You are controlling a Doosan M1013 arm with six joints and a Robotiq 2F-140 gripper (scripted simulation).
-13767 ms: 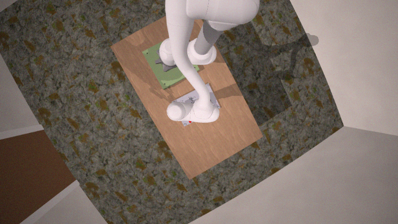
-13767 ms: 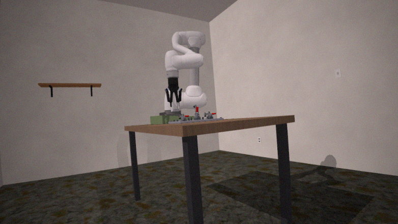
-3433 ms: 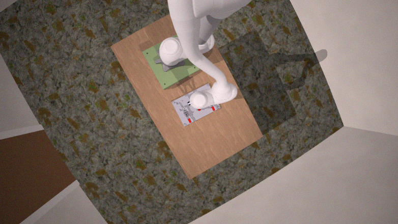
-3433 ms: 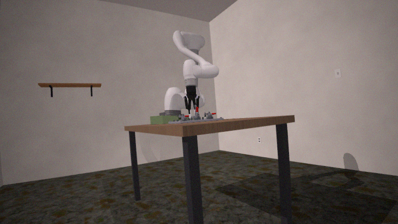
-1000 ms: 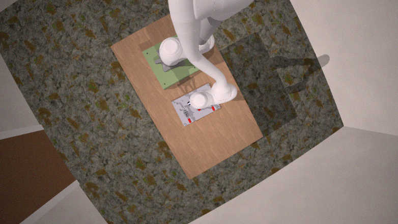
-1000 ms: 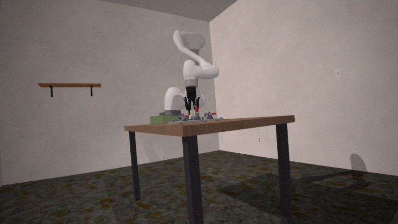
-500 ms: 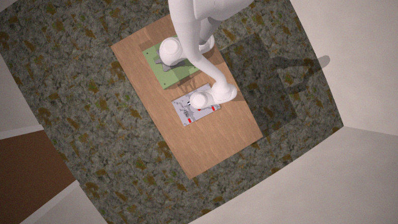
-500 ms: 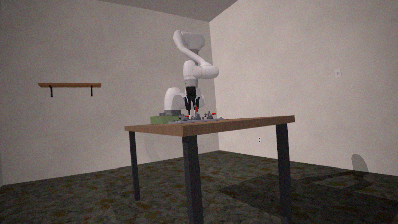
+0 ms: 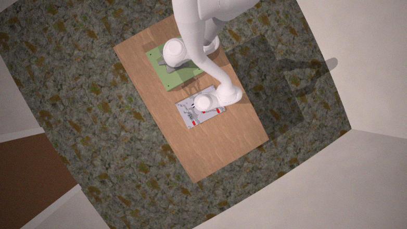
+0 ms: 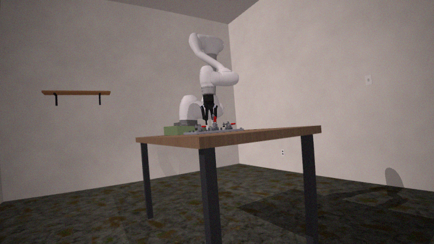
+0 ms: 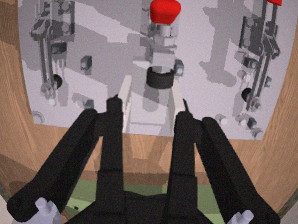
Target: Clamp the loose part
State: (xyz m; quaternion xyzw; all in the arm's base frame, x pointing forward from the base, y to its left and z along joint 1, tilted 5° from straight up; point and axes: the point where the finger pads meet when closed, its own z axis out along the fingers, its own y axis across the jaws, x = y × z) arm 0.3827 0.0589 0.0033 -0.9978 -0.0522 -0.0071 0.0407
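My hand is 30 mm above the loose part. Round my hand: grey fixture plate (50 mm ahead, 50 mm below).
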